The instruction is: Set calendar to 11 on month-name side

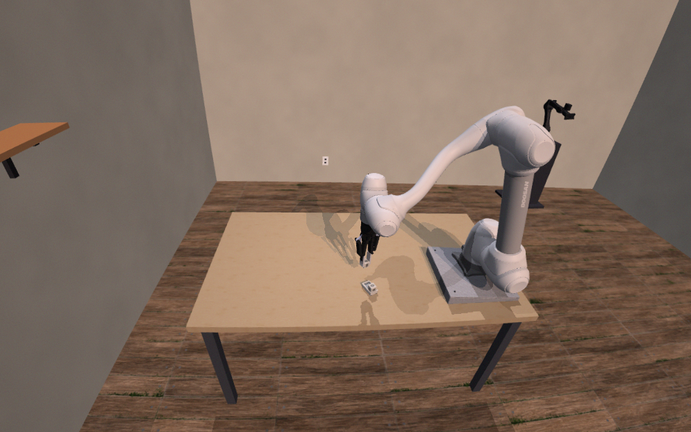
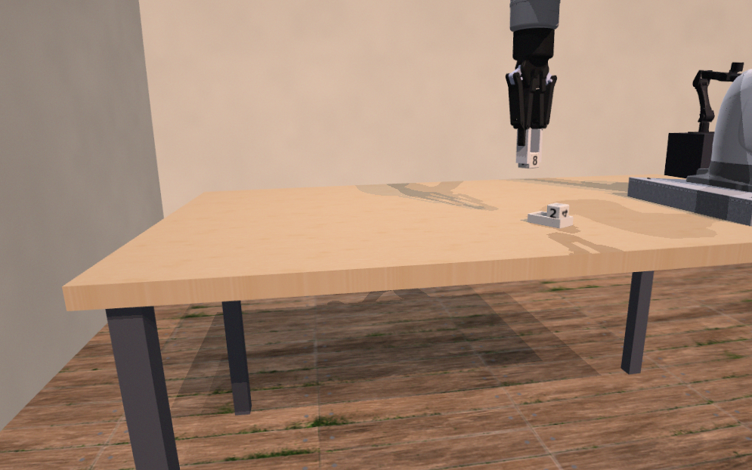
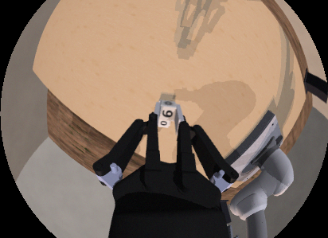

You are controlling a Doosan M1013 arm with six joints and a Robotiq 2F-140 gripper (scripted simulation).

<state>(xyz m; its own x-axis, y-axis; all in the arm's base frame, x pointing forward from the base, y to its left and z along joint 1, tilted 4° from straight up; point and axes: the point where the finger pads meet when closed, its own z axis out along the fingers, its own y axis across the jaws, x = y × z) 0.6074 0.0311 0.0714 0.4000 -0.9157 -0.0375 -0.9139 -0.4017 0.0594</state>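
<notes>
My hand is 14 cm above the white tray, 5 cm to the right of it and 2 cm past it.
</notes>
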